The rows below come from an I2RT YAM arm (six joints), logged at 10 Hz.
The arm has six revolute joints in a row. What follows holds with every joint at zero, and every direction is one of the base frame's. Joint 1 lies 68.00 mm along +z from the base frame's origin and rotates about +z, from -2.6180 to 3.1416 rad. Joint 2 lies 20.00 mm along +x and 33.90 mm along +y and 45.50 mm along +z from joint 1 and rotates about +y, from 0.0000 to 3.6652 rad. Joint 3 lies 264.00 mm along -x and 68.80 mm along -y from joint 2 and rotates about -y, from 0.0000 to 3.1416 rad. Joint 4 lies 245.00 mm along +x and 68.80 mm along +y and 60.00 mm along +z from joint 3 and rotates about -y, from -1.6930 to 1.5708 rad. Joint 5 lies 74.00 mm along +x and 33.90 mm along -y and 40.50 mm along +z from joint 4 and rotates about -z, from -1.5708 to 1.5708 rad. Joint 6 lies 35.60 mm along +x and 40.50 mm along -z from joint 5 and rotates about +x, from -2.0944 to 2.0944 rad. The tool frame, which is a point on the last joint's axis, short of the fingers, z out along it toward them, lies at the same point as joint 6; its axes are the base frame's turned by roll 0.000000, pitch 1.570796 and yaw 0.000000 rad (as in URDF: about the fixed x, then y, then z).
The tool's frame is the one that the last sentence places.
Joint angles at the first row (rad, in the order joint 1, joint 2, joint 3, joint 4, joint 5, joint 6):
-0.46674 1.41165 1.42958 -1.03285 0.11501 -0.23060
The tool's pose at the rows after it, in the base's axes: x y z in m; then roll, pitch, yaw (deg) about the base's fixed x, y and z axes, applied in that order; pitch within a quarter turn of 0, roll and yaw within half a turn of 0:
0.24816 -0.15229 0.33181 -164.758 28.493 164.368
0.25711 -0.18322 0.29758 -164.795 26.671 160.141
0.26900 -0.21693 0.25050 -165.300 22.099 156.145
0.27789 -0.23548 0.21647 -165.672 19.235 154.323
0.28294 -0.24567 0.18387 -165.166 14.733 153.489
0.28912 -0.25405 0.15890 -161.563 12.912 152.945
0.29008 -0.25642 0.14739 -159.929 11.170 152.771
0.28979 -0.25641 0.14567 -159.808 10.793 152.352
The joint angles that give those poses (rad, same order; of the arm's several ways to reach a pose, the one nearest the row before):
-0.53388 1.44675 1.40554 -0.98592 0.13561 -0.23099
-0.60291 1.53411 1.35518 -0.87909 0.14440 -0.23097
-0.66243 1.68019 1.33533 -0.79250 0.15813 -0.23060
-0.68685 1.78817 1.33382 -0.73336 0.16574 -0.22832
-0.69676 1.88391 1.33345 -0.71126 0.19322 -0.23060
-0.69677 1.95944 1.33266 -0.65287 0.26418 -0.22680
-0.69677 1.99264 1.33270 -0.64298 0.29926 -0.22755
-0.69676 1.99719 1.33267 -0.64642 0.30460 -0.22068

